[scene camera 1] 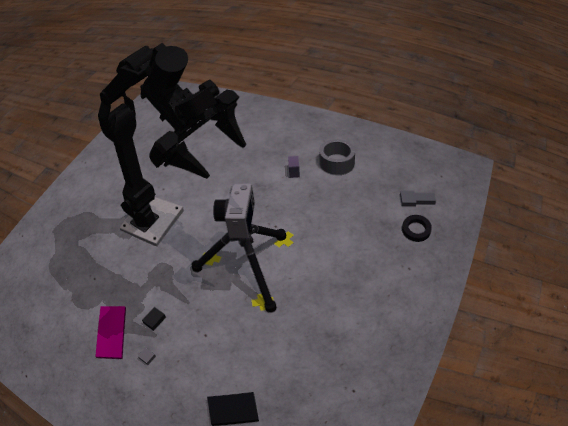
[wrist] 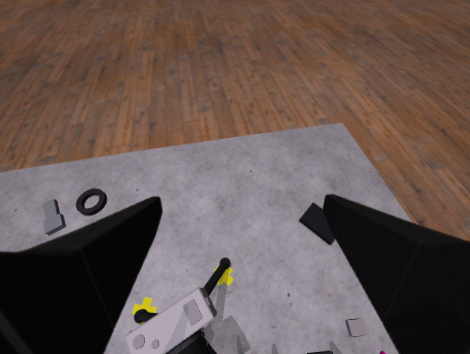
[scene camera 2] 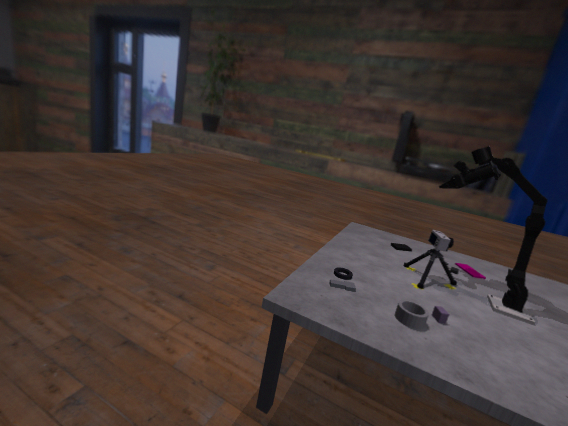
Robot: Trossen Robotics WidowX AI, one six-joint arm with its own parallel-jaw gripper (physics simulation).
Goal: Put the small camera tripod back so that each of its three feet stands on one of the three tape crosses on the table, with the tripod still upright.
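Places are measured from the arm's base along level axes (x left, y back, z up), in metres.
Where they show: gripper, fingertip midpoint: (scene camera 1: 226, 161) (wrist: 243, 203) (scene camera 2: 441, 186); arm's base, link origin: (scene camera 1: 144, 220) (scene camera 2: 512, 306).
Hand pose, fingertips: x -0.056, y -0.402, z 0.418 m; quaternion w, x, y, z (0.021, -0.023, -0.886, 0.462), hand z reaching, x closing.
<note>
Things, the pixels of their centre, and the offset from my fingertips.
- right yellow cross, body centre: (scene camera 1: 283, 239) (wrist: 144, 310) dx +0.205, dy +0.050, dz -0.431 m
- front cross, body centre: (scene camera 1: 262, 301) (wrist: 223, 275) dx +0.023, dy -0.012, dz -0.431 m
- left cross, body centre: (scene camera 1: 211, 257) dx +0.064, dy +0.169, dz -0.431 m
- grey cylinder, body centre: (scene camera 1: 337, 156) (scene camera 2: 411, 313) dx +0.516, dy +0.074, dz -0.407 m
- purple block, body centre: (scene camera 1: 293, 166) (scene camera 2: 440, 314) dx +0.422, dy +0.158, dz -0.411 m
- grey piece, body centre: (scene camera 1: 418, 198) (wrist: 52, 215) (scene camera 2: 342, 285) dx +0.501, dy -0.191, dz -0.423 m
- black ring, body centre: (scene camera 1: 416, 228) (wrist: 91, 201) (scene camera 2: 343, 273) dx +0.401, dy -0.230, dz -0.423 m
- magenta slab, body centre: (scene camera 1: 110, 332) (scene camera 2: 469, 270) dx -0.267, dy +0.241, dz -0.427 m
- dark block, body centre: (scene camera 1: 153, 318) dx -0.167, dy +0.171, dz -0.424 m
- small grey tile, body centre: (scene camera 1: 146, 356) (wrist: 355, 327) dx -0.261, dy +0.119, dz -0.425 m
- black pad, body centre: (scene camera 1: 232, 409) (wrist: 320, 222) (scene camera 2: 401, 247) dx -0.254, dy -0.123, dz -0.424 m
The tripod (scene camera 1: 260, 276) (scene camera 2: 426, 272) (wrist: 216, 276) stands upright, carrying a pale camera (scene camera 1: 237, 220) (scene camera 2: 440, 241) (wrist: 170, 320). In scene camera 1, its right foot touches the upper edge of the right yellow cross (scene camera 1: 285, 241), its front foot is at the right edge of the front cross (scene camera 1: 259, 301), and its left foot lies off the left cross (scene camera 1: 214, 259), to its left. Two crosses, far (wrist: 226, 276) and left (wrist: 146, 304), show in the wrist view. My gripper (scene camera 1: 226, 161) (scene camera 2: 445, 185) (wrist: 243, 203) is open and empty, above and apart from the tripod, towards the arm's side.
A grey cylinder (scene camera 1: 337, 166) and purple block (scene camera 1: 294, 170) stand beyond the tripod; a grey piece (scene camera 1: 408, 199) and black ring (scene camera 1: 405, 229) lie right. A magenta slab (scene camera 1: 111, 332), dark block (scene camera 1: 154, 318) and small grey tile (scene camera 1: 146, 357) lie left, a black pad (scene camera 1: 233, 408) in front.
</note>
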